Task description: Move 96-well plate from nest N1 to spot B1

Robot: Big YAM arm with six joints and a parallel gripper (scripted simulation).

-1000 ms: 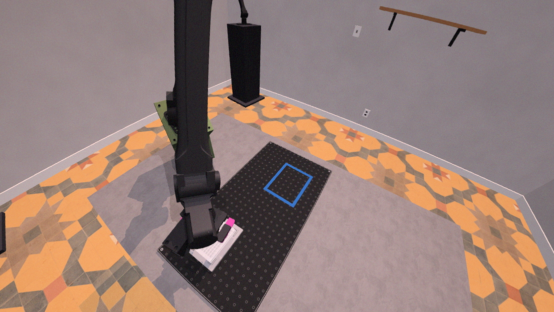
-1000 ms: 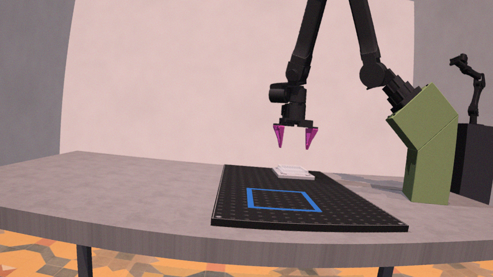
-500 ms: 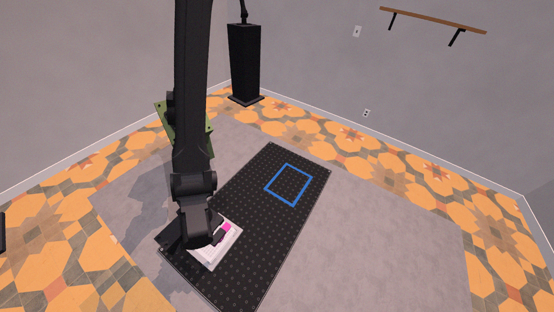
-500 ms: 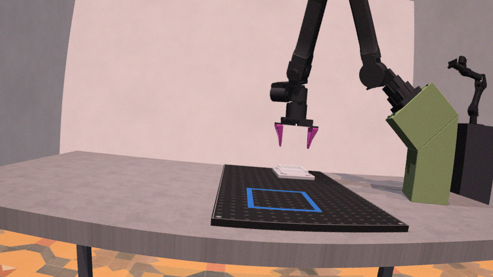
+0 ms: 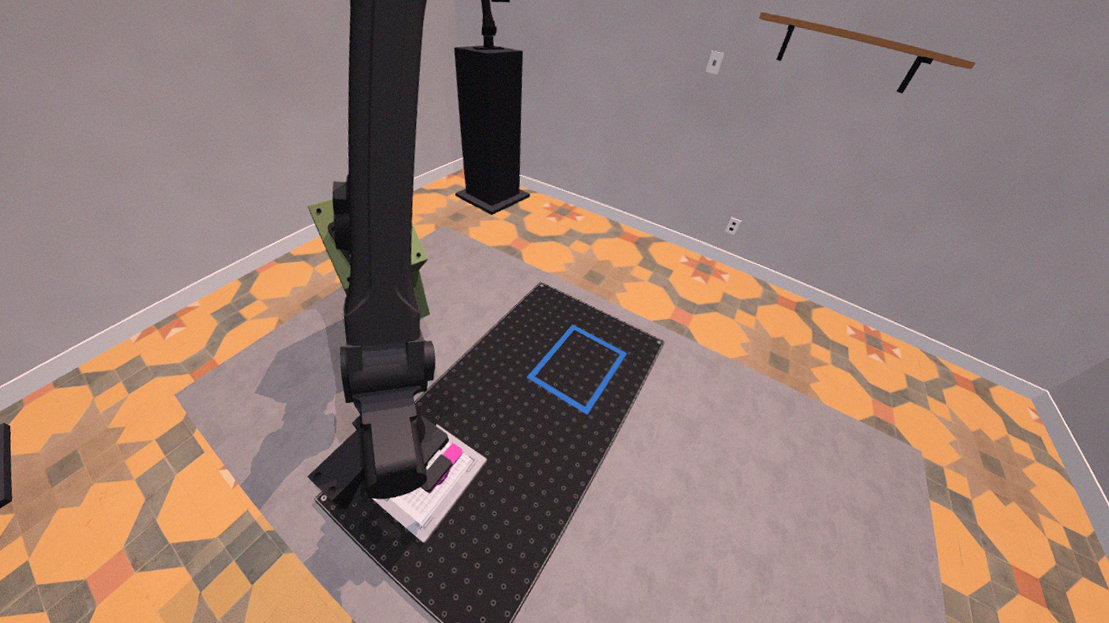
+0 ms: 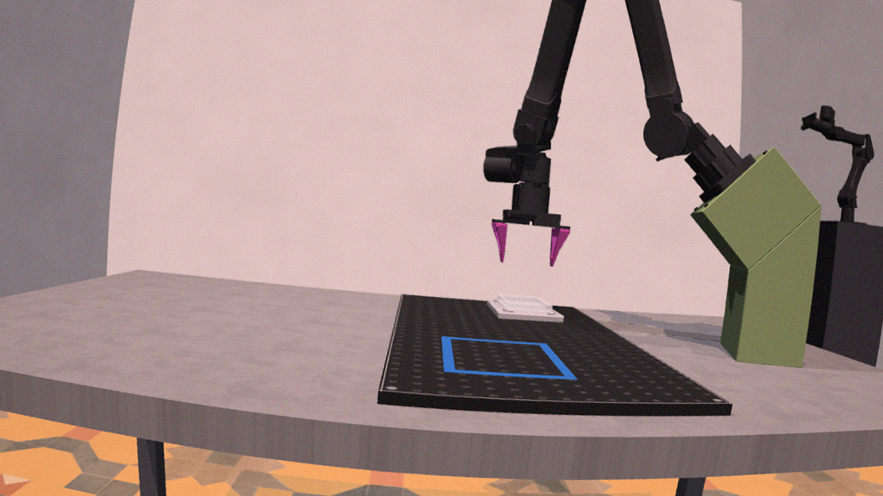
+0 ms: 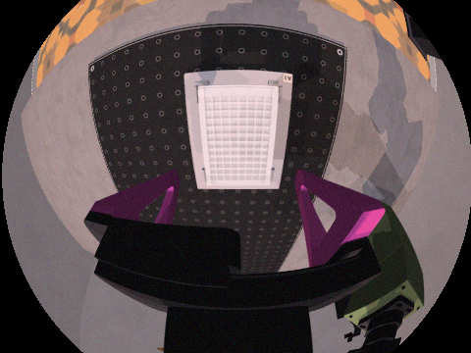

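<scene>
The white 96-well plate lies 9 cm below my hand. From my hand the other things lie so: grey plate nest N1: 10 cm below.
</scene>
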